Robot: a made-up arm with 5 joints.
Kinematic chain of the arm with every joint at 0, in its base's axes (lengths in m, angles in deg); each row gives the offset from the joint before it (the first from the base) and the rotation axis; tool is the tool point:
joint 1: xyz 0 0 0.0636 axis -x
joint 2: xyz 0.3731 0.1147 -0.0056 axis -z
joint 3: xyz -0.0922 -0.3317 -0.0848 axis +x
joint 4: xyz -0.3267 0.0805 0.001 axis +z
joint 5: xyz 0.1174 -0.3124 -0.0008 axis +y
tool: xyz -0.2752 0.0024 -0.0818
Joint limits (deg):
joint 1: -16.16..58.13
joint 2: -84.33..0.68
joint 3: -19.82..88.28
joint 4: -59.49..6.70
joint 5: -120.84..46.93
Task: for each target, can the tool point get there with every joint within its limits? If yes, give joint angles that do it. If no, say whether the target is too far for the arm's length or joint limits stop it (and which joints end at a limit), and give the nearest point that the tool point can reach.
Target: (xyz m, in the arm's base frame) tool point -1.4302 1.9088 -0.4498
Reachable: no: too far | nearest point -0.2542 0.1460 -0.1818 | short by 2.136 m
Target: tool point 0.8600 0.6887 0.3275
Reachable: no: joint limits stop it (at a limit: joint 1, joint 2, joint 3, joint 4, joint 5) | nearest point 0.9401 0.0599 -0.1366 | short by 0.786 m
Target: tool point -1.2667 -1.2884 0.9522
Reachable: no: too far | nearest point -0.2317 -0.5100 0.3579 | short by 1.425 m
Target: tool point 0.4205 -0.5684 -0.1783
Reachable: yes | joints 29.71 -48.13 48.38 -28.58 -105.01
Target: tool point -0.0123 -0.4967 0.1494
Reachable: yes | joints 45.94 -42.44 73.69 -42.50 -46.84
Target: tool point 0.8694 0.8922 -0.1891
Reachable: no: joint limits stop it (at a limit: joint 1, joint 2, joint 4, joint 5) | nearest point 0.7603 0.1174 -0.2709 | short by 0.787 m
